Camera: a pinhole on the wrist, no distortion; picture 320 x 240 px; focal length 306.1 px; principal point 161.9 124.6 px. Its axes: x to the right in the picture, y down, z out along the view. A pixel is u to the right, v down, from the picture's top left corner.
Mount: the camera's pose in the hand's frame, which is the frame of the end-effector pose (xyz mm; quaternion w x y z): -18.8 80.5 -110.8 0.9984 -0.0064 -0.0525 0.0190
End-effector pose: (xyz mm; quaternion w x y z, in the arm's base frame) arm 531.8 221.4 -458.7 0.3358 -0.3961 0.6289 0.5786
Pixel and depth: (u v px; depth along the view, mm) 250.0 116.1 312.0
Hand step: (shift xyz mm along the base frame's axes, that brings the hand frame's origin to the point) -94.8 204.8 -19.0
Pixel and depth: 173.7 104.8 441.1
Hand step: -41.1 334.1 33.5
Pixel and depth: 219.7 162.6 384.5
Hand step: -135.0 277.7 23.4
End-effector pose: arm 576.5 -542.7 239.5 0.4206 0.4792 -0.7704 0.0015
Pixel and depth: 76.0 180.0 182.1
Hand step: -108.7 101.5 -54.6
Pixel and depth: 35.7 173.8 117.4
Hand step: -58.5 112.1 -12.7
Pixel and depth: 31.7 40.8 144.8
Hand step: -29.8 79.7 -62.5
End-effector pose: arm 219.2 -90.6 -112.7 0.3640 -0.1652 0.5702 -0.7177
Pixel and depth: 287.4 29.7 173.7
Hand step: 31.9 -77.0 -15.0
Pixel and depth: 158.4 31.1 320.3
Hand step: 167.2 -107.3 84.0
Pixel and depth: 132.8 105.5 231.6
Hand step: 143.1 -41.9 -17.4
